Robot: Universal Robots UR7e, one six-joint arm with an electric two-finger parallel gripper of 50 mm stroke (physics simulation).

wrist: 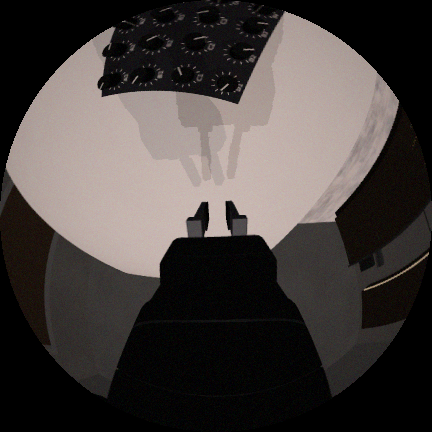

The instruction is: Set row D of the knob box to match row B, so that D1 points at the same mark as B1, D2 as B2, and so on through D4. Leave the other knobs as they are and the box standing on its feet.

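Frame: origin at the arm's base, x ahead, y left, z up, level; metres.
Where they show: gripper, fingertip midpoint: [216,209].
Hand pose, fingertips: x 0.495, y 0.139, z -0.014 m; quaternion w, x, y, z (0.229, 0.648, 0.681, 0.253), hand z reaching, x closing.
After its pixels a point has its place.
The black knob box [172,60] @(y 0.108, x 0.341, z -0.023 m) shows in the upper part of the wrist view, cut off at the top. Its printed labels are small; the right-hand line of knobs seems to be row D and the second line from the left row B. The nearest right-hand knob [226,84] @(y 0.141, x 0.363, z -0.008 m) has its white line slanting to the lower left. The knob above it [241,51] and the third one [254,26] have lines pointing right. The nearest knob of the B line [145,76] has its line to the lower left. My gripper [216,209] @(y 0.139, x 0.495, z -0.014 m) is partly open and empty, apart from the box, below its near edge.
A pale table top [75,150] @(y -0.043, x 0.394, z -0.046 m) lies under the box, with gripper shadows between the box and the fingers. A dark brown panel [385,170] stands at the right, and another dark brown surface [25,260] shows at the left. Grey floor [320,270] shows beyond the table edge.
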